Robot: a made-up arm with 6 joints.
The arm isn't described. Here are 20 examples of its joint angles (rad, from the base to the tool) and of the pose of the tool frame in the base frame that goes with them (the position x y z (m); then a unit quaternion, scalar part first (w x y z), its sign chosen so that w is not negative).
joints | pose
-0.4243 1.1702 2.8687 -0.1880 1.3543 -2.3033 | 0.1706 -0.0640 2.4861 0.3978 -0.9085 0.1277 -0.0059
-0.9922 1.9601 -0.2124 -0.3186 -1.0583 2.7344 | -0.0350 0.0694 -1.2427 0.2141 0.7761 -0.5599 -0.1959
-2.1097 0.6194 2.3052 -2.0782 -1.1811 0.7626 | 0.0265 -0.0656 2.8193 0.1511 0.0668 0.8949 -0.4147
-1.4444 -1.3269 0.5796 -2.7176 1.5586 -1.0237 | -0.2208 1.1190 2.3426 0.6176 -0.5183 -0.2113 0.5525
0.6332 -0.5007 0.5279 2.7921 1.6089 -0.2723 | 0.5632 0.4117 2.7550 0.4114 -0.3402 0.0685 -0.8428
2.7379 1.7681 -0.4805 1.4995 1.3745 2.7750 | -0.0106 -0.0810 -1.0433 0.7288 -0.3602 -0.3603 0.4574
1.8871 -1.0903 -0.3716 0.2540 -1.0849 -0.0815 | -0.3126 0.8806 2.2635 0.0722 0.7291 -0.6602 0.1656
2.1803 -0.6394 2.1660 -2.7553 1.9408 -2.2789 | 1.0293 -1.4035 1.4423 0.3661 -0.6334 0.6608 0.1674
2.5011 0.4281 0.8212 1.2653 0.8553 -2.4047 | -1.6703 1.1283 2.1201 0.3690 0.8871 0.2204 -0.1681
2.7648 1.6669 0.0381 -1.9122 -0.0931 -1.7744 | -0.9341 0.4347 -1.2932 0.6202 -0.3451 -0.6443 -0.2849
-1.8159 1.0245 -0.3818 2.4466 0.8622 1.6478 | -0.2675 -1.2516 -0.8095 0.0561 0.4518 -0.4668 0.7581
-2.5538 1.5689 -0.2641 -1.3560 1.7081 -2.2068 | -0.6264 -0.3251 -1.0918 0.7632 0.5344 -0.1730 -0.3196
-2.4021 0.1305 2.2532 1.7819 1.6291 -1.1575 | 0.6004 0.4676 2.5519 0.4660 -0.1761 -0.2495 0.8304
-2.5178 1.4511 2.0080 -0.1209 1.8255 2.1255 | -1.7065 -1.1843 1.8914 0.1562 -0.4656 0.7193 0.4914
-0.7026 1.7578 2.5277 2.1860 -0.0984 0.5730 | 1.4489 -1.2519 1.9730 0.2708 -0.4416 -0.0392 0.8545
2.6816 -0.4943 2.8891 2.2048 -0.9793 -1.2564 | 1.5769 -0.6993 0.4603 0.3205 -0.2430 -0.2964 -0.8662
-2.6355 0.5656 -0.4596 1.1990 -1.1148 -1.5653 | -1.5202 -0.7899 -0.3149 0.2404 -0.7893 0.3419 -0.4498
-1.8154 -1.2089 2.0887 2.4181 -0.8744 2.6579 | 0.4835 2.0191 0.2565 0.4458 -0.6941 0.1134 -0.5538
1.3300 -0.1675 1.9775 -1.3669 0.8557 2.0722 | -0.1859 -1.0307 2.5691 0.4374 0.0864 0.6550 0.6101
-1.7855 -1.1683 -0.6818 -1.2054 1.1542 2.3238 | -0.3196 -1.0502 1.9801 0.1923 -0.9498 0.0397 0.2436
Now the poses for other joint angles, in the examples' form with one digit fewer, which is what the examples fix.
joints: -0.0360 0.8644 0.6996 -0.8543 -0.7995 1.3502
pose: 2.511 -0.030 0.950 0.252 0.349 -0.882 0.192
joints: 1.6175 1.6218 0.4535 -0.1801 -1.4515 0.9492
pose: -0.110 1.707 -0.944 0.559 0.506 0.140 0.641
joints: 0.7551 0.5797 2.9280 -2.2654 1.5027 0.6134
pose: -0.563 -0.617 2.193 0.150 -0.258 0.015 0.954
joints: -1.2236 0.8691 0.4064 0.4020 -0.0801 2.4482
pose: 0.834 -2.320 0.465 0.592 0.134 -0.261 0.751
